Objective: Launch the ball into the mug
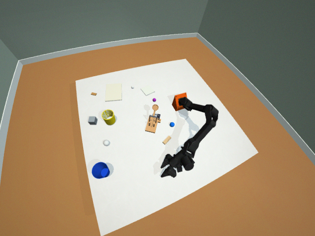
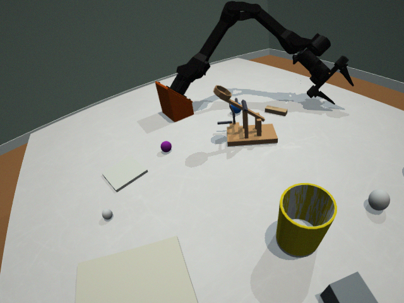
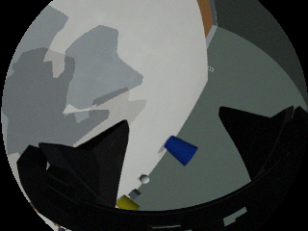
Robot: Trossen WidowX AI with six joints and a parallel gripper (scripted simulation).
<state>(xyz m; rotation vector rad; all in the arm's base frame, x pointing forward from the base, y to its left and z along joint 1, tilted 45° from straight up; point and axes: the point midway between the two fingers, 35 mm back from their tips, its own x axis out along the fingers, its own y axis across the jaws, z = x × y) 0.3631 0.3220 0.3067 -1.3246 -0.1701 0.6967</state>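
Now: the wooden catapult 130 mm behind my gripper tip, 390 mm to the right of it and 20 mm above it. Round my gripper tip: blue ball 240 mm behind, 310 mm to the right, 40 mm below; then wooden block 140 mm behind, 200 mm to the right, 50 mm below; then blue cup 340 mm ahead, 140 mm to the right, 30 mm below.
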